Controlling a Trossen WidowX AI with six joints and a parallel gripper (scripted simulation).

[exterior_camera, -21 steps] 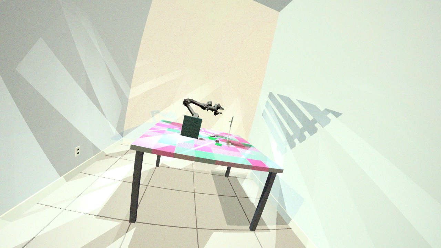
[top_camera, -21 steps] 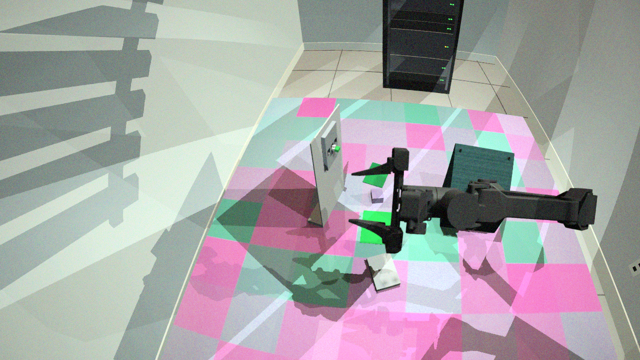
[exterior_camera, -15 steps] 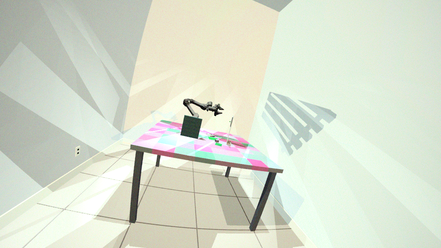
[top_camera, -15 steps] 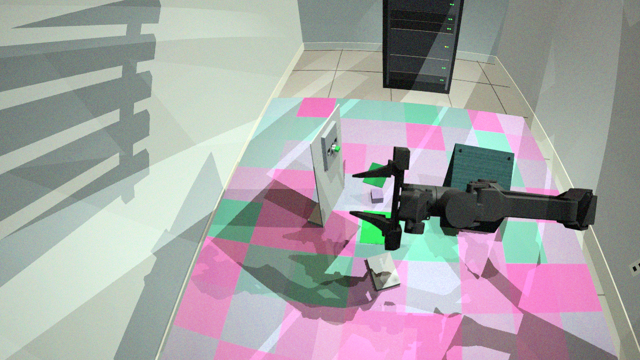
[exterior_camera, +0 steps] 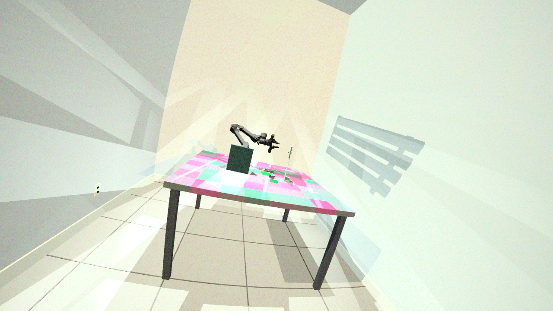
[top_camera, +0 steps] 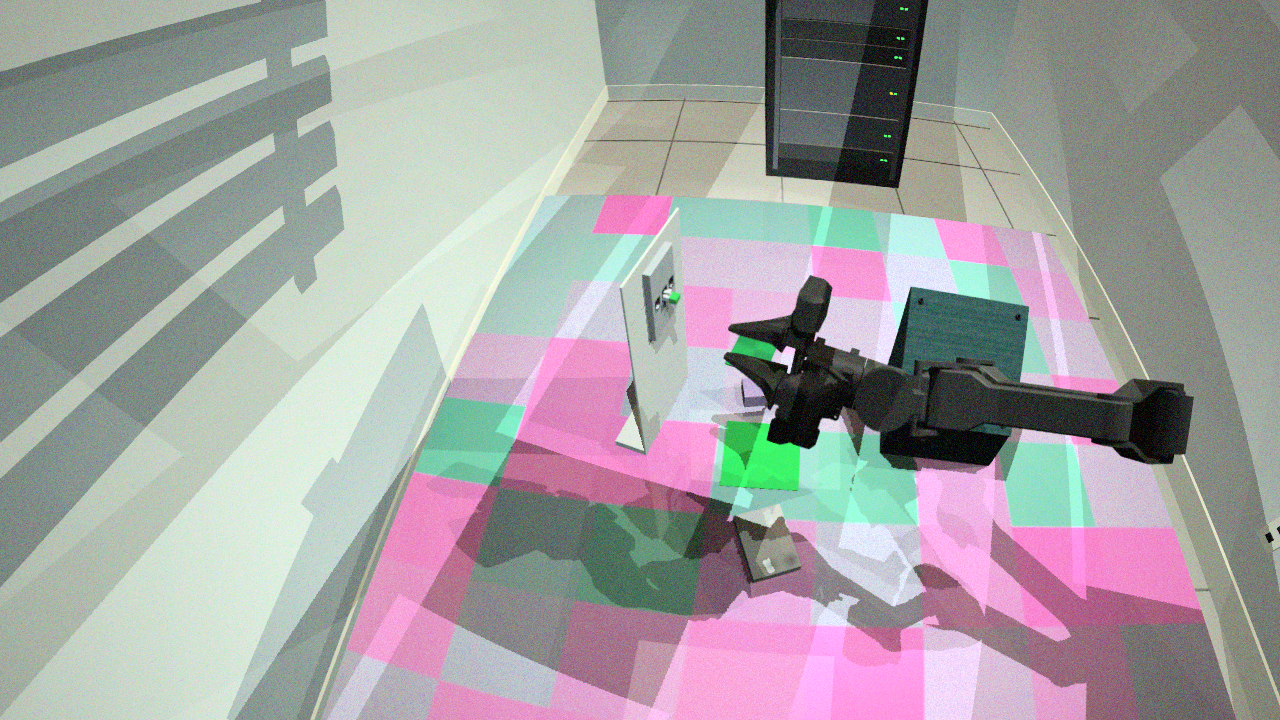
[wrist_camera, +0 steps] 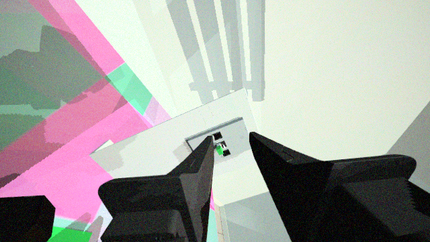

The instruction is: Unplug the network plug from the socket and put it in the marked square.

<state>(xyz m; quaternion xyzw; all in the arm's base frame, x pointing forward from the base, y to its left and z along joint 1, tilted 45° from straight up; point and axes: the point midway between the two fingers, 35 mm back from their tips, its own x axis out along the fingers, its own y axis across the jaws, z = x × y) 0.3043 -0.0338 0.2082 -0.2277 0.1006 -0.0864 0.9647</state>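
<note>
Right now my gripper tip is 100 mm to the left of the green network plug, 90 mm short of it and 30 mm above it. The rest, counted from my gripper tip: small pale block 280 mm below, 160 mm to the right, 30 mm behind; then upright grey panel 140 mm below, 110 mm to the right, 110 mm ahead; then marked green square 300 mm below, 60 mm behind, 50 mm to the right.
</note>
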